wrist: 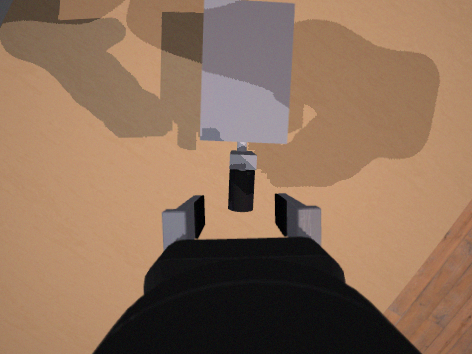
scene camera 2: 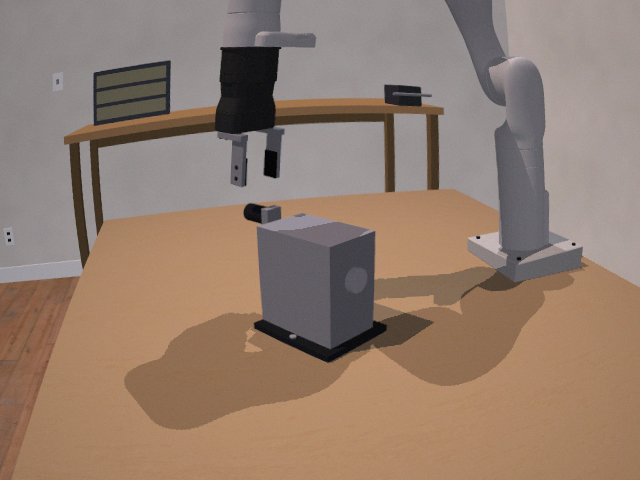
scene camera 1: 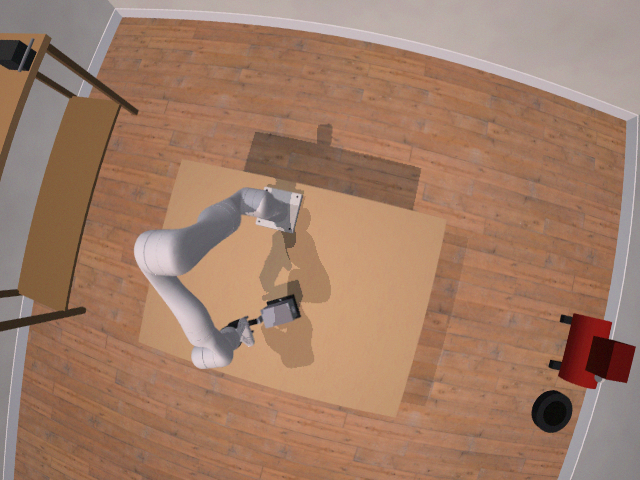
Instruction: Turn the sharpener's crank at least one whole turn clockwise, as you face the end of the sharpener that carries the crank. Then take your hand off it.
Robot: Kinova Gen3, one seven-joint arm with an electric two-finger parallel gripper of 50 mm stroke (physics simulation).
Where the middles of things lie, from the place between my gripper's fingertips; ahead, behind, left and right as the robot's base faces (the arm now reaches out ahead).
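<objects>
Sharpener (scene camera 2: 317, 275): 7 cm behind, 7 cm to the left of and 10 cm below my hand. The black handle (wrist: 241, 183) is 1 cm to the left of my hand and 4 cm below it. Going by their middles, the black handle is the nearest to my hand of the things named here.
</objects>
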